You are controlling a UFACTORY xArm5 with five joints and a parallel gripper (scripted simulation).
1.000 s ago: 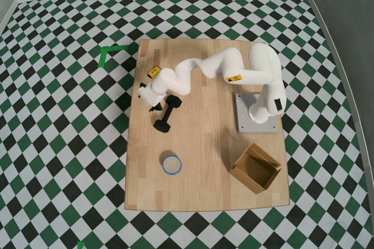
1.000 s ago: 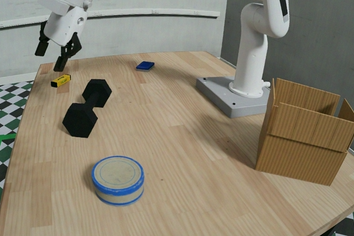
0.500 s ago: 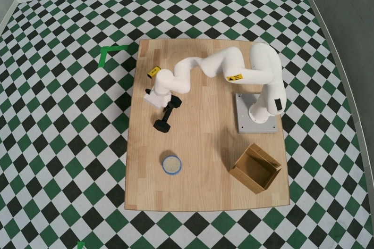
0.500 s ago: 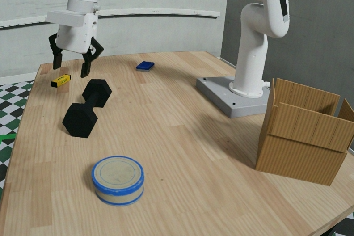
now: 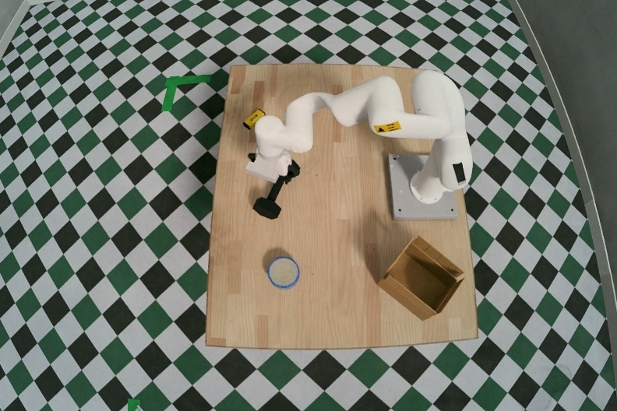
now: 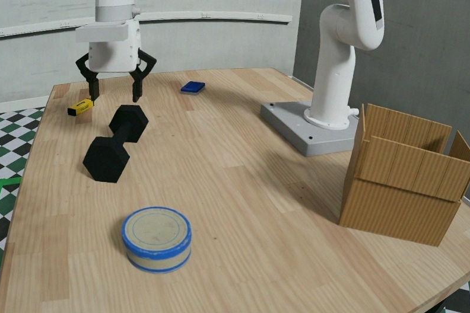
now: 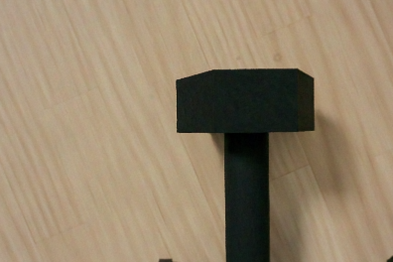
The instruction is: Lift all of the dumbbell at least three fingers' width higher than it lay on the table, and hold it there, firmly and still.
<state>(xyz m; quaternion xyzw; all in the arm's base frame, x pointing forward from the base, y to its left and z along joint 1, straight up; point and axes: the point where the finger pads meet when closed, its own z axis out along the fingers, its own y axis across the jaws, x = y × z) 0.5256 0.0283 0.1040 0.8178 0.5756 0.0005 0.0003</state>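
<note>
My hand is 100 mm above the black dumbbell. From my hand the other things lie so: cardboard box: 470 mm behind, 320 mm to the left, 70 mm below.
</note>
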